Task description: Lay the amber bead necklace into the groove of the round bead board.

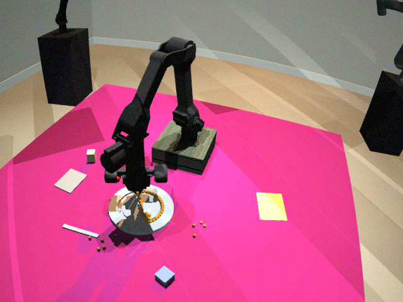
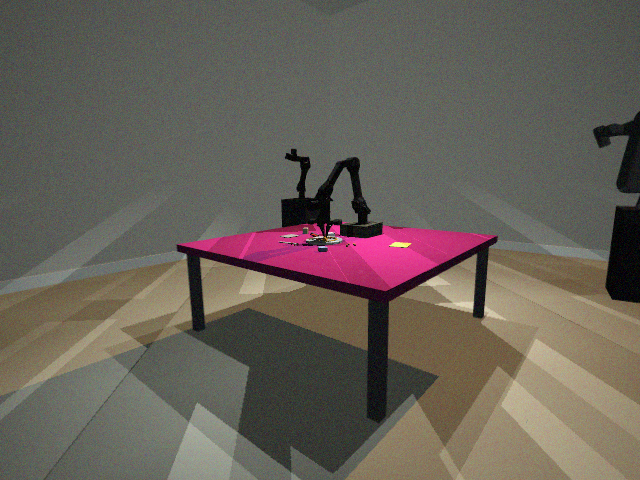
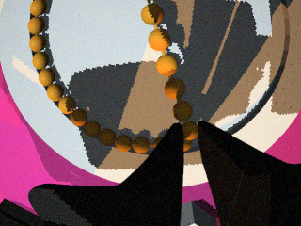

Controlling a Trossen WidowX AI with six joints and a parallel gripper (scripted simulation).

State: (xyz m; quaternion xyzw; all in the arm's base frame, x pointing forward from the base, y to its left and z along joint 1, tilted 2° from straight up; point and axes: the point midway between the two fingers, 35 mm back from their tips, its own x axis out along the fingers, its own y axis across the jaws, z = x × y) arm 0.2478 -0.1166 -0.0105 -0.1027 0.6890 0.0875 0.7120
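My gripper tip is now 50 mm short of the round bead board, 20 mm to the right of it and 10 mm above it. Also, from my gripper tip: white block: 100 mm behind, 30 mm to the right; red-handled tool: 130 mm to the right, 80 mm behind, 10 mm below; white strip: 180 mm ahead, 130 mm to the right, 10 mm below.
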